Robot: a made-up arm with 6 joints. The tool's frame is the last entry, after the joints.
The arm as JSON. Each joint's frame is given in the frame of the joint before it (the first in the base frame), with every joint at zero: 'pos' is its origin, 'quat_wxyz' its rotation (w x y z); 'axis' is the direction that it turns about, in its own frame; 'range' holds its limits. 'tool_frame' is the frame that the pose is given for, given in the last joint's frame.
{
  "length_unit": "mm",
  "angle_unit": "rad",
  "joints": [
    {
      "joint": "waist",
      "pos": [
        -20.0,
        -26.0,
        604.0
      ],
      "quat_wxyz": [
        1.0,
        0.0,
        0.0,
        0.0
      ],
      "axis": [
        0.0,
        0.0,
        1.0
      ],
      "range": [
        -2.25,
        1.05
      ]
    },
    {
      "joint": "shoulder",
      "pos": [
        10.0,
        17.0,
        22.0
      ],
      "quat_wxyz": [
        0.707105,
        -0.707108,
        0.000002,
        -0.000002
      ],
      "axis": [
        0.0,
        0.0,
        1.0
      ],
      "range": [
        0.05,
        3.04
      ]
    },
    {
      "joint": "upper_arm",
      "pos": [
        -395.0,
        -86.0,
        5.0
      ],
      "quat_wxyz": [
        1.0,
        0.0,
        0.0,
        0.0
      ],
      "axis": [
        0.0,
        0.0,
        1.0
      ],
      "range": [
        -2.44,
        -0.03
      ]
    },
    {
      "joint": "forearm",
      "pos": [
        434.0,
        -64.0,
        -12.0
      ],
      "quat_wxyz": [
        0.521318,
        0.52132,
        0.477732,
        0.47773
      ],
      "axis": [
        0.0,
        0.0,
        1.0
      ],
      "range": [
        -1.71,
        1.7
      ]
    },
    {
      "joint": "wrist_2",
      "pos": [
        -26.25,
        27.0,
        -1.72
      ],
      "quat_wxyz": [
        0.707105,
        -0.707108,
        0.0,
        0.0
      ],
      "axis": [
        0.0,
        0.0,
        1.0
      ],
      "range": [
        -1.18,
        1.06
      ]
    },
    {
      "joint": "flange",
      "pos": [
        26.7,
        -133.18,
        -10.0
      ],
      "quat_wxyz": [
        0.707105,
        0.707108,
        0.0,
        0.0
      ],
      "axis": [
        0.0,
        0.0,
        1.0
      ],
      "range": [
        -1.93,
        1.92
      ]
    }
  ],
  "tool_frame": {
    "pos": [
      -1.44,
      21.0,
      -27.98
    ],
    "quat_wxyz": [
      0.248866,
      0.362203,
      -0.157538,
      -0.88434
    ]
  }
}
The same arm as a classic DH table. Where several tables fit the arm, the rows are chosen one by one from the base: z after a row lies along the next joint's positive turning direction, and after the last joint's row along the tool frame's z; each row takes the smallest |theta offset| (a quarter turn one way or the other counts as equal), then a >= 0, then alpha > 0; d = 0 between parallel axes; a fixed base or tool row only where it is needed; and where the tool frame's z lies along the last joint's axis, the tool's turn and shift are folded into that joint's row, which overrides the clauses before.
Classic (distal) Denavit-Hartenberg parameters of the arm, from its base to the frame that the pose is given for. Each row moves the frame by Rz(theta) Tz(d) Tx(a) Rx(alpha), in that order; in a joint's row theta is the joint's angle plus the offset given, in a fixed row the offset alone. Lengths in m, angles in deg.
base (fixed): theta0 52.43  d 0  a -0.0328  alpha 0
waist: theta0 -52.43  d 0.626  a 0.01  alpha -90
shoulder: theta0 12.28  d 0  a -0.4043  alpha 0
upper_arm: theta0 72.72  d 0.01  a -0.026  alpha 90
forearm: theta0 0  d 0.4362  a -0.0262  alpha -90
wrist_2: theta0 0  d 0.017  a 0.0267  alpha 90
flange: theta0 82.21  d 0.1011  a 0.0206  alpha -46.53
tool (fixed): theta0 129.22  d 0.0059  a 0  alpha 0
Joint limits (deg, base to tool): -128.92..60.16 2.86..174.18 -139.8..-1.72 -97.98..97.4 -67.61..60.73 -110.58..110.01

